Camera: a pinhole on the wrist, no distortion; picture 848 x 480 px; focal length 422.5 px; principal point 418.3 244.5 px. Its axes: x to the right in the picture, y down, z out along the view. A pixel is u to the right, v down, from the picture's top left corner.
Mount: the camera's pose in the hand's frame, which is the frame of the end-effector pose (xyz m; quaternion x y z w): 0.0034 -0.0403 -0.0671 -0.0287 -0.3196 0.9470 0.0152
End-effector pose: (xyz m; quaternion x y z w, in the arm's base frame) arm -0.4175 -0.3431 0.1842 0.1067 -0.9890 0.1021 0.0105
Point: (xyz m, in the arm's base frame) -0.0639 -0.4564 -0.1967
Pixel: 729 25
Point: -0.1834 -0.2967 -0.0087
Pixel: outside the picture
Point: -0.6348 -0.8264 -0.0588
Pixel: 137 255
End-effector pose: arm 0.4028 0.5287 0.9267 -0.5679 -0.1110 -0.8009 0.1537
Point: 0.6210 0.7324 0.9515
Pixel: 490 42
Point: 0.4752 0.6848 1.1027
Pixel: 171 85
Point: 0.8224 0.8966 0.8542
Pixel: 588 78
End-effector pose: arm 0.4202 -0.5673 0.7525 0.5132 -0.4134 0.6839 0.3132
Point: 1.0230 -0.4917 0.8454
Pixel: 452 440
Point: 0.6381 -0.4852 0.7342
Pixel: 576 451
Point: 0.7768 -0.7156 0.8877
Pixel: 365 200
